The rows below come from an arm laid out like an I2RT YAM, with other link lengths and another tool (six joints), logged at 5 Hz.
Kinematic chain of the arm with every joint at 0, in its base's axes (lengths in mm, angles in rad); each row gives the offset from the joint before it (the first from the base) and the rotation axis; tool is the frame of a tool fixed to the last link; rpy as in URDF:
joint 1: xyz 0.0 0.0 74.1 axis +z
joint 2: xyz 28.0 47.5 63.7 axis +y
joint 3: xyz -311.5 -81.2 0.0 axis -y
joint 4: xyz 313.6 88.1 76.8 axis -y
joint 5: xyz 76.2 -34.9 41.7 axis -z
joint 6: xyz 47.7 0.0 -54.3 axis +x
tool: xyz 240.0 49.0 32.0 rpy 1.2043 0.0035 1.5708
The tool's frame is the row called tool.
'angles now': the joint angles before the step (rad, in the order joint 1, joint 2, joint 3, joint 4, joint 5, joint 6). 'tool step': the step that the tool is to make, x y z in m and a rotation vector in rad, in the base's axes. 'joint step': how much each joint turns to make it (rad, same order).
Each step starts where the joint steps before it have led.
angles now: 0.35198, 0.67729, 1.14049, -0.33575, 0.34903, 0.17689
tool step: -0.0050, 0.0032, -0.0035, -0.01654, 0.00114, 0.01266
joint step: 0.00062, -0.01684, -0.00949, -0.00932, -0.01386, -0.01432
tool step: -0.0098, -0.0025, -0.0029, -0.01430, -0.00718, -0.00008
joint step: -0.00152, -0.03501, -0.01887, -0.00893, -0.00347, -0.01649
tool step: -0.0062, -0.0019, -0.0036, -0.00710, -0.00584, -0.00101
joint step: -0.00044, -0.02705, -0.02068, -0.00034, -0.00061, -0.00917
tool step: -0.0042, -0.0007, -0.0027, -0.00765, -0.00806, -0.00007
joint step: 0.00027, -0.02095, -0.02011, 0.00750, -0.00108, -0.01047
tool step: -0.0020, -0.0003, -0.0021, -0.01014, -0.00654, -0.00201
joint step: 0.00025, -0.01294, -0.01530, 0.00912, 0.00047, -0.01266
